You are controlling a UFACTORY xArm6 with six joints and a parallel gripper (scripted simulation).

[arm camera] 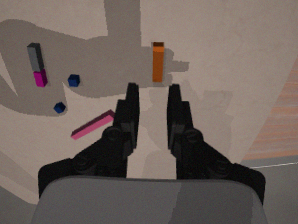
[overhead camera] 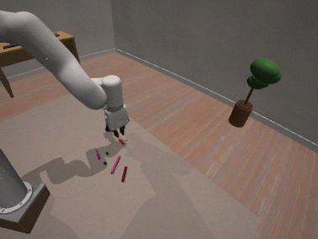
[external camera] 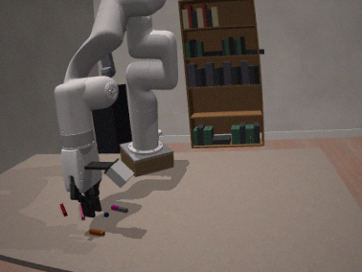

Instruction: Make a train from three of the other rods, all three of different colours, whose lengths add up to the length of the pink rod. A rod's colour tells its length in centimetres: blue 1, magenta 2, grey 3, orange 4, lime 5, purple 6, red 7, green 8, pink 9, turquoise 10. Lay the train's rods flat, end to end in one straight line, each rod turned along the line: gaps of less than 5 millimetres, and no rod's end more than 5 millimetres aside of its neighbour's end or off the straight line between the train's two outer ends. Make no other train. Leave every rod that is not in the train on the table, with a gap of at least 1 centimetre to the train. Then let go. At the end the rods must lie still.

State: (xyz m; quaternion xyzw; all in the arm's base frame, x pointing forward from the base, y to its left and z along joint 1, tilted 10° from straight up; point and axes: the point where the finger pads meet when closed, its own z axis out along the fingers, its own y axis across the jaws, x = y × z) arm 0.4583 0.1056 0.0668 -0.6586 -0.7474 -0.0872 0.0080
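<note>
Right now the orange rod is 70 mm below my hand. Also, from my hand: grey rod (130 mm behind, 10 mm to the right, 70 mm below); then pink rod (70 mm behind, 110 mm to the right, 70 mm below); then magenta rod (130 mm behind, 40 mm to the right, 70 mm below).
</note>
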